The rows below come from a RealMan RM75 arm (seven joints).
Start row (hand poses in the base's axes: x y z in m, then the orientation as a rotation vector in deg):
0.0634, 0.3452, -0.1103, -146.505, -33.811, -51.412
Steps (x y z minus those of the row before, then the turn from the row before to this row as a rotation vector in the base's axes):
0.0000, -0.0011, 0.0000, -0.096, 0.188, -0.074
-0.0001, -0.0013, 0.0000, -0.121, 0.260, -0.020
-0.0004, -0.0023, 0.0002, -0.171, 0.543, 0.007
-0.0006, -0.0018, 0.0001, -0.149, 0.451, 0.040
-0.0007, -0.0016, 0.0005, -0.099, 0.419, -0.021
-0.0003, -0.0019, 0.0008, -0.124, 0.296, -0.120
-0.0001, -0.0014, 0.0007, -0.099, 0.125, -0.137
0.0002, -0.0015, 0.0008, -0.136, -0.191, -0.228
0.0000, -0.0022, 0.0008, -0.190, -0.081, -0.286
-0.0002, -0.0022, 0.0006, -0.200, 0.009, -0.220
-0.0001, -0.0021, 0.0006, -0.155, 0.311, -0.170
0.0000, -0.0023, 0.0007, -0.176, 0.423, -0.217
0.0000, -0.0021, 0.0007, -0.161, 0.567, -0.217
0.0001, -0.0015, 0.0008, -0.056, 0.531, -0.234
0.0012, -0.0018, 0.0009, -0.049, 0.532, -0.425
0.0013, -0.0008, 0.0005, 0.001, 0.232, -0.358
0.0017, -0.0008, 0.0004, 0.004, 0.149, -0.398
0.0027, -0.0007, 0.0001, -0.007, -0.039, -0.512
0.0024, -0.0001, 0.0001, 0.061, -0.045, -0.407
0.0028, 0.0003, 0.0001, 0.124, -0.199, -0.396
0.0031, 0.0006, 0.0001, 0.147, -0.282, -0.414
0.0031, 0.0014, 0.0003, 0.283, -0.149, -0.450
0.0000, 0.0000, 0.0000, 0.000, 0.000, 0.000
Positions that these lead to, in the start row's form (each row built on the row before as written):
0.0634, 0.3441, -0.1103, -146.685, -33.722, -51.180
0.0633, 0.3428, -0.1103, -146.881, -33.693, -50.832
0.0629, 0.3405, -0.1101, -147.190, -33.644, -50.093
0.0623, 0.3387, -0.1100, -147.433, -33.649, -49.466
0.0616, 0.3371, -0.1095, -147.651, -33.559, -48.905
0.0613, 0.3352, -0.1087, -147.906, -33.395, -48.538
0.0612, 0.3338, -0.1080, -148.098, -33.245, -48.407
0.0614, 0.3323, -0.1072, -148.281, -33.093, -48.726
0.0614, 0.3301, -0.1064, -148.572, -32.867, -48.912
0.0612, 0.3279, -0.1058, -148.864, -32.703, -48.955
0.0611, 0.3258, -0.1052, -149.176, -32.492, -48.579
0.0611, 0.3235, -0.1045, -149.560, -32.203, -48.064
0.0611, 0.3214, -0.1038, -149.968, -31.865, -47.353
0.0612, 0.3199, -0.1030, -150.276, -31.456, -46.702
0.0624, 0.3181, -0.1021, -150.665, -30.799, -46.107
0.0637, 0.3173, -0.1016, -150.894, -30.280, -45.900
0.0654, 0.3165, -0.1012, -151.116, -29.730, -45.818
0.0681, 0.3158, -0.1011, -151.348, -29.089, -46.024
0.0705, 0.3157, -0.1010, -151.466, -28.547, -46.210
0.0733, 0.3160, -0.1009, -151.477, -28.025, -46.604
0.0764, 0.3166, -0.1008, -151.450, -27.488, -47.117
0.0795, 0.3180, -0.1005, -151.350, -26.798, -47.463
0.0795, 0.3180, -0.1005, -151.350, -26.798, -47.463

